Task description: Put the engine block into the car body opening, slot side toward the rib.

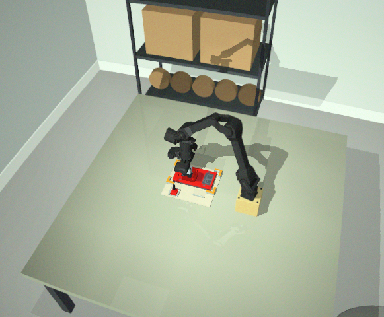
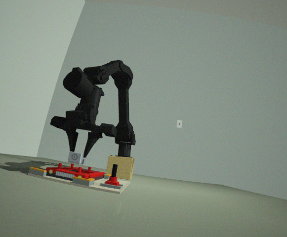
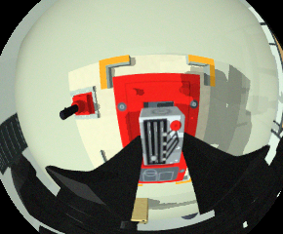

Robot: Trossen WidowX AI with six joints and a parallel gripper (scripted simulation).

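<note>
Right now my gripper tip is 10 mm above the grey engine block.
</note>
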